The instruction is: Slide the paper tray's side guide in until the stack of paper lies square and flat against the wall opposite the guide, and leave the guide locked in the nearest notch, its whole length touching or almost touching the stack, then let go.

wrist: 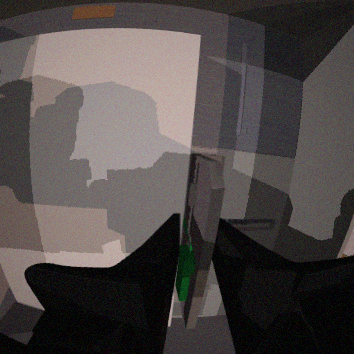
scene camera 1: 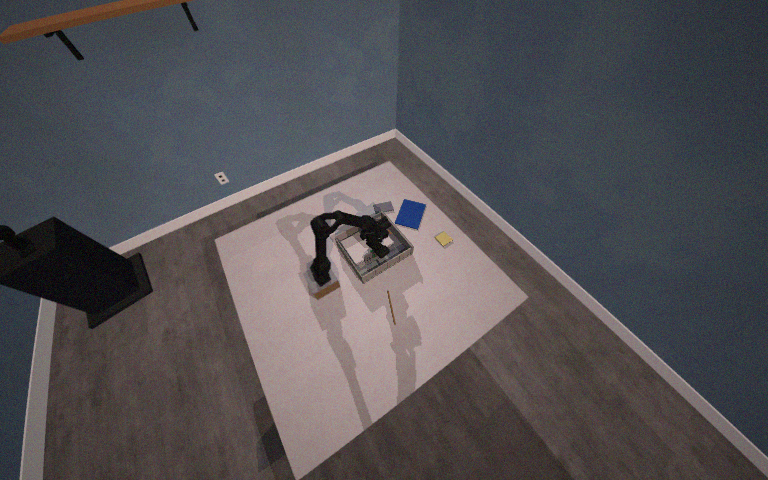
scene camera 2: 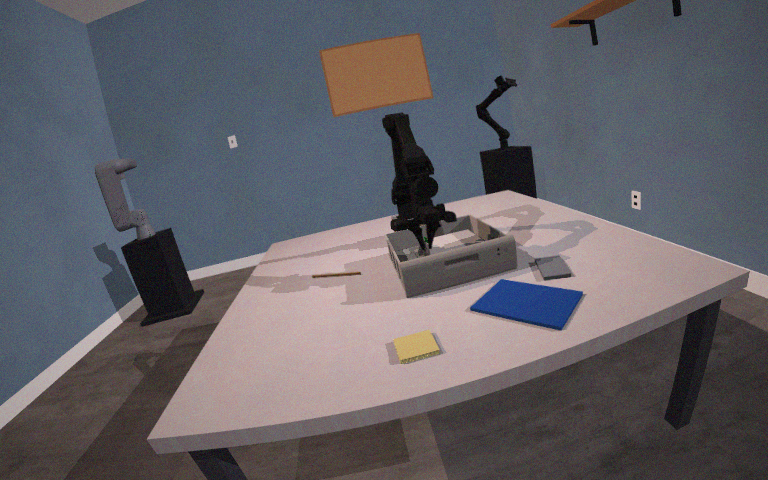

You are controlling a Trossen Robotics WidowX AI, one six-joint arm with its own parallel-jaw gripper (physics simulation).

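Frame: origin at the arm's base, x ahead, y left, z up, level; centimetres.
Seen in the pictures: gripper, between the fingertips: (wrist: 192, 219) (scene camera 1: 376, 251); arm's base, origin of its link: (scene camera 1: 322, 278) (scene camera 2: 406, 217).
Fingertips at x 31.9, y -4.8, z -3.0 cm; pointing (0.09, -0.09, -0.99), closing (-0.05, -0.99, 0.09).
Note:
Offsets run from my fingertips to a thing's top centre. Level surfaces: height alone.
The grey paper tray {dz +4.3, dx +1.7, dy +4.8 cm} (scene camera 1: 387, 271) (scene camera 2: 458, 276) stands on the table. The white paper stack {dz -1.2, dx +0.4, dy +9.2 cm} (scene camera 1: 355, 250) (scene camera 2: 459, 238) (wrist: 115, 55) lies inside it, partly in shadow. The side guide {dz +2.9, dx -2.0, dy +0.9 cm} (wrist: 205, 200) is upright along the stack's right edge in the wrist view, touching or almost touching it at its far part; its near part is hidden by the fingers. A green latch {dz +2.9, dx -1.9, dy +1.6 cm} (wrist: 185, 267) is on the guide's left face. My gripper (scene camera 2: 425, 247) (wrist: 192, 219) is down inside the tray, shut on the guide and latch. Whether the stack meets the opposite wall squarely, and the notch, I cannot tell.
A blue book {dz -4.5, dx +36.3, dy +9.0 cm} (scene camera 1: 410, 213) (scene camera 2: 526, 303) and a grey block {dz -4.3, dx +26.7, dy +24.5 cm} (scene camera 1: 383, 207) (scene camera 2: 553, 267) lie close to the tray. A yellow pad {dz -4.2, dx +37.1, dy -17.8 cm} (scene camera 1: 443, 238) (scene camera 2: 416, 345) and a brown stick {dz -4.6, dx -14.0, dy -27.2 cm} (scene camera 1: 391, 307) (scene camera 2: 336, 275) lie farther off on the table {dz -5.3 cm} (scene camera 1: 305, 373) (scene camera 2: 283, 362).

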